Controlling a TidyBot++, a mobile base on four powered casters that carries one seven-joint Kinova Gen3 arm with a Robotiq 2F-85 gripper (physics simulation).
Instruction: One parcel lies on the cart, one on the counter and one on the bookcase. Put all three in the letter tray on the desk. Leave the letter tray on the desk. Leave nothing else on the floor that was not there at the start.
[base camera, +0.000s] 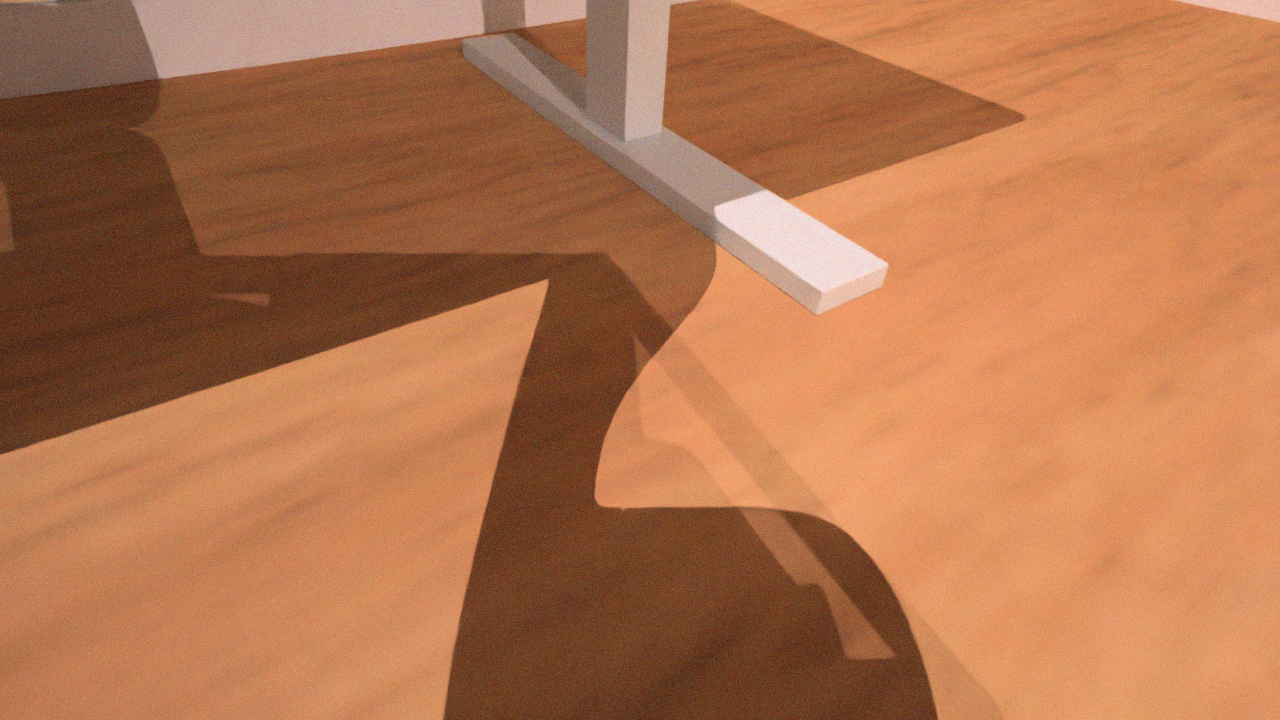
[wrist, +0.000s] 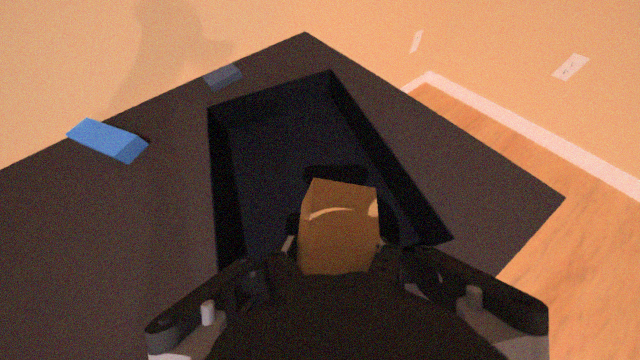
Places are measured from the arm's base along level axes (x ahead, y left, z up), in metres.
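Where they show: gripper, fingertip midpoint: (wrist: 331, 244).
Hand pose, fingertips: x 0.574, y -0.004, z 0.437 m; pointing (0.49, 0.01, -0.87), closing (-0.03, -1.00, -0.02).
After its pixels a point has its place.
In the wrist view my gripper (wrist: 331, 244) @[x 0.574, y -0.004, z 0.437 m] is shut on a brown box-shaped parcel (wrist: 339, 225) @[x 0.578, y -0.012, z 0.483 m]. The parcel hangs above the near part of the dark letter tray (wrist: 227, 185) @[x 0.697, y 0.160, z 0.350 m], toward its right wall, and hides part of the tray's inside. The tray lies on the dark desk top (wrist: 140, 215) @[x 0.671, y 0.334, z 0.324 m]; the part of its floor that shows holds no parcel. The tray's near end is hidden behind the gripper. The gripper does not show in the base camera view. The cart, counter and bookcase do not show in either view.
A blue block (wrist: 105, 140) @[x 0.843, y 0.462, z 0.354 m] and a grey-blue block (wrist: 222, 77) @[x 1.037, y 0.240, z 0.342 m] lie near the desk's back edge. A wall with two outlets (wrist: 570, 67) @[x 1.363, y -1.288, z 0.006 m] (wrist: 416, 41) @[x 1.766, y -0.643, z 0.009 m] stands beyond. In the base camera view a desk leg (base camera: 626, 71) @[x 0.836, y -0.058, z -0.297 m] stands on a long foot (base camera: 796, 232); shadows cross the wooden floor.
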